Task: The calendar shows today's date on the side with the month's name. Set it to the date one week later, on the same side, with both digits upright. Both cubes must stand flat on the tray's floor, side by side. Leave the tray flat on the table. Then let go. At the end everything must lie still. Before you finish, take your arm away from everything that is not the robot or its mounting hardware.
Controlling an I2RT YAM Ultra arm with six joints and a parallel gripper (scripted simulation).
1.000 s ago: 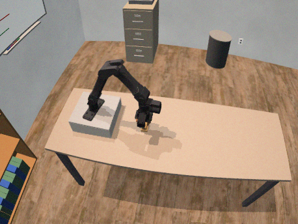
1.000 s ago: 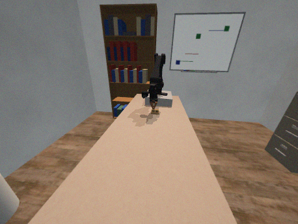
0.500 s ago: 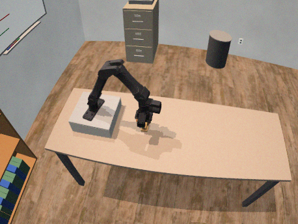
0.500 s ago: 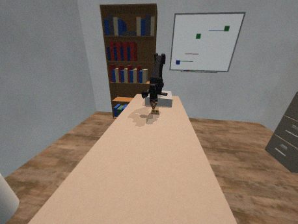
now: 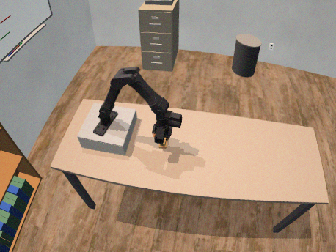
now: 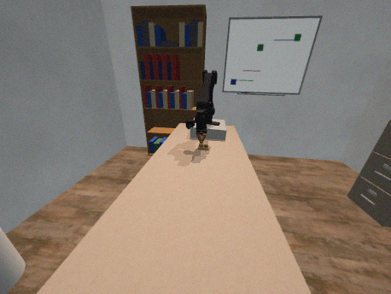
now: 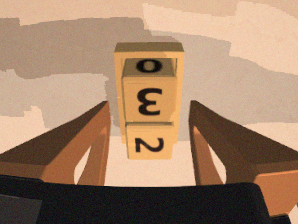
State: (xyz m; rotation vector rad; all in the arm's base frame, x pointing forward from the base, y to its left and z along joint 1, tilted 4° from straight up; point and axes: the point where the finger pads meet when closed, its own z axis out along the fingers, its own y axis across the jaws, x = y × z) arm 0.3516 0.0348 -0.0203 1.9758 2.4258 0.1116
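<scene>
Now: hand 3 cm above the wooden digit cube. From my hand the other things lie so: calendar tray 2 cm to the left, 5 cm below.
</scene>
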